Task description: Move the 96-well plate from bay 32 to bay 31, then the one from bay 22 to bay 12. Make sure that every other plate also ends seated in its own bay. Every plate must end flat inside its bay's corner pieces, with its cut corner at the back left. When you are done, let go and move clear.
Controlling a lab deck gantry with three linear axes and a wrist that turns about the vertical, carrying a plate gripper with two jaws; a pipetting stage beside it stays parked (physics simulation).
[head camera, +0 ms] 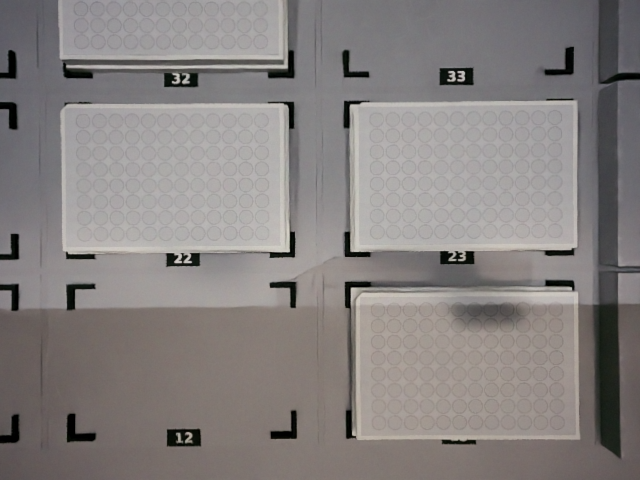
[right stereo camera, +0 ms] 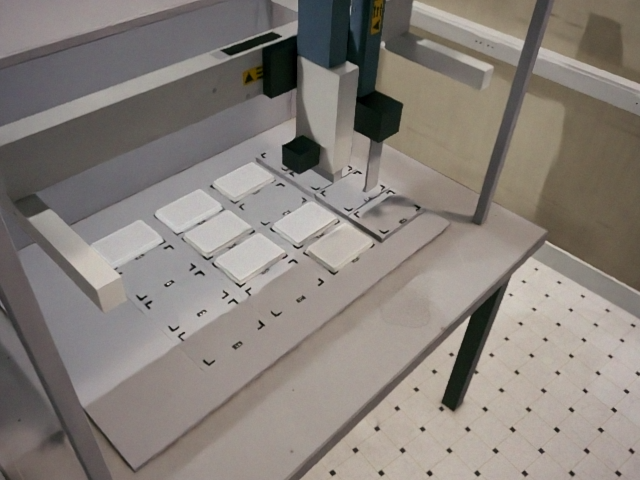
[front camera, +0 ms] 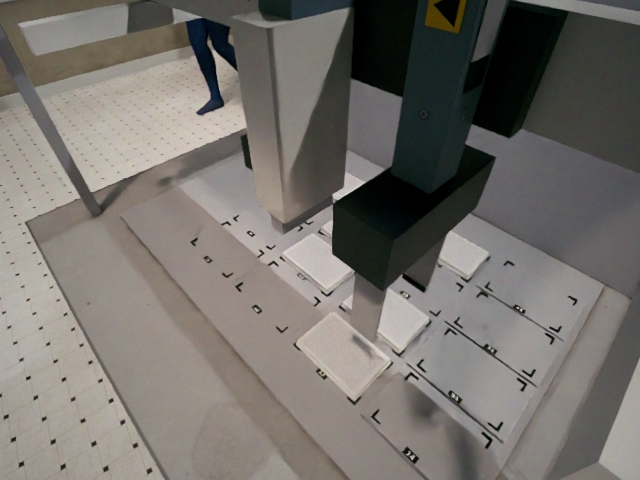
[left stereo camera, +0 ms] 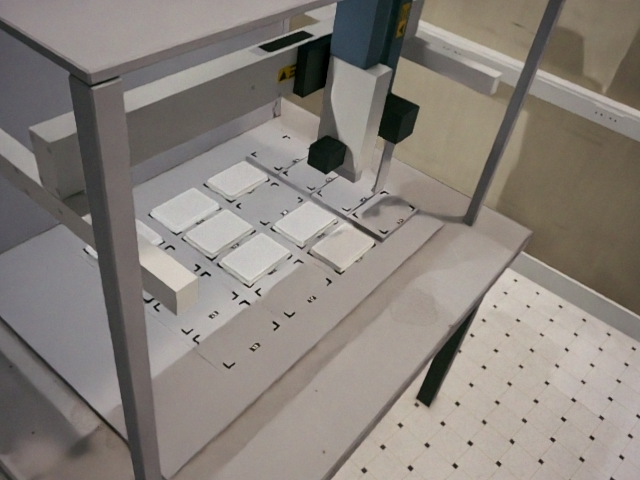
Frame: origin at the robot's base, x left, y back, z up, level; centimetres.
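Seen in the pictures: gripper, fingertip midpoint: (right stereo camera: 350, 177) (front camera: 390, 306); robot's base at its link origin: (right stereo camera: 209, 364) (front camera: 192, 242) (left stereo camera: 228, 367).
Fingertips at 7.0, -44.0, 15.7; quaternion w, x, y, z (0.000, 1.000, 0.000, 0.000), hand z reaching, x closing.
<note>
Pixels of each thing's top centre, then the offset from my fingertips to it, as dx, dy, dz. "pt": a spot on its surface instead.
- bay 32 plate at its top centre: (left stereo camera: 219, 230) (right stereo camera: 218, 230) +18.7, +21.2, -14.3
- bay 22 plate at its top centre: (head camera: 173, 177) (front camera: 319, 258) (left stereo camera: 255, 255) (right stereo camera: 250, 255) +8.0, +21.2, -14.3
- Bay 31 at a spot on its surface: (right stereo camera: 169, 283) pt +14.1, +37.5, -15.7
- bay 12 at a spot on its surface: (head camera: 183, 361) pt -2.8, +21.2, -15.7
- bay 23 at a spot on its surface: (head camera: 465, 178) pt +7.8, +4.8, -14.3
- bay 13 at a spot on its surface: (head camera: 467, 366) pt -2.7, +4.8, -14.3
- bay 43 at a spot on its surface: (left stereo camera: 237, 179) pt +29.0, +5.3, -14.3
- bay 42 at a spot on its surface: (left stereo camera: 185, 209) pt +28.8, +21.8, -14.3
- bay 41 at a spot on its surface: (right stereo camera: 128, 241) pt +29.0, +37.3, -14.3
The bay 32 plate (head camera: 173, 31) (left stereo camera: 219, 232) (right stereo camera: 218, 232) and bay 22 plate (head camera: 175, 178) (left stereo camera: 254, 258) (right stereo camera: 250, 257) (front camera: 319, 262) lie flat in their bays. The bay 22 plate's cut corner is at the back left; that of the bay 32 plate is out of the head view. Bay 31 (right stereo camera: 169, 283) and bay 12 (head camera: 183, 361) (left stereo camera: 311, 298) (right stereo camera: 300, 299) hold no plate. My gripper (front camera: 391, 312) is open and empty, hanging above the deck toward its right side. One jaw shows in the left stereo view; the pipetting stage hides the other.
Other plates sit in bay 23 (head camera: 465, 178), bay 13 (head camera: 467, 366), bay 43 (left stereo camera: 237, 179), bay 42 (left stereo camera: 185, 209) and bay 41 (right stereo camera: 128, 241). The pipetting stage (front camera: 305, 118) (left stereo camera: 351, 113) stands left of the gripper. Raised bays lie at the right. A beam end (right stereo camera: 108, 294) partly covers the left side.
</note>
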